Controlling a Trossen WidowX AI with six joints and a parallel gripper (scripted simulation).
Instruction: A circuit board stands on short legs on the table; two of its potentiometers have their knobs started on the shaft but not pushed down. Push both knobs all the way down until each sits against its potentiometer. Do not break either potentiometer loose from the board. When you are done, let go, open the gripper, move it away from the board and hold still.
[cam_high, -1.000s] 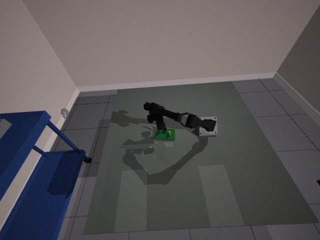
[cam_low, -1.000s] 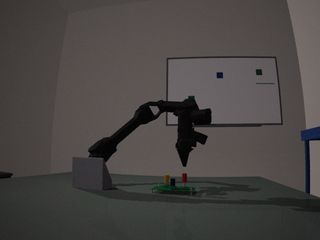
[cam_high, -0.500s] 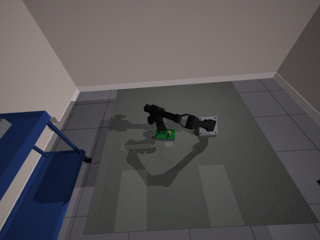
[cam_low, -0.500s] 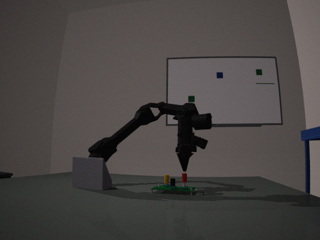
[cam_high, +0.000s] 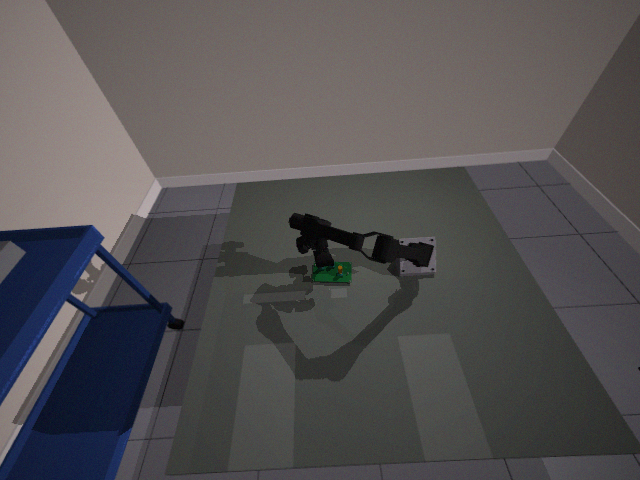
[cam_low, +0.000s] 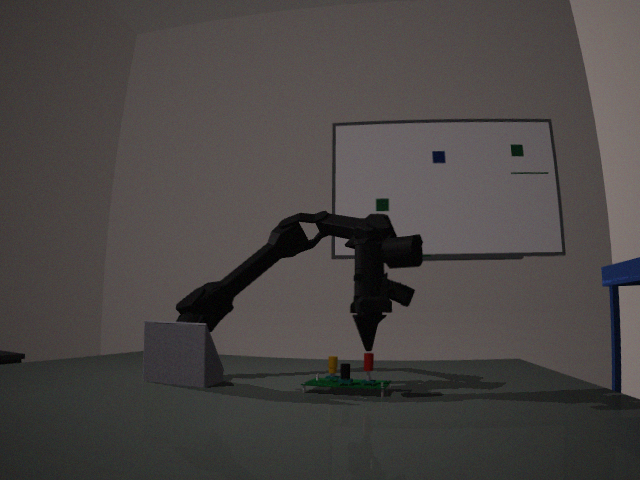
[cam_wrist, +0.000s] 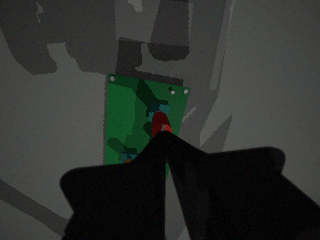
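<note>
Right now my gripper tip is 20 mm above the red knob. Round my gripper tip: yellow knob (80 mm behind, 40 mm to the left, 30 mm below).
</note>
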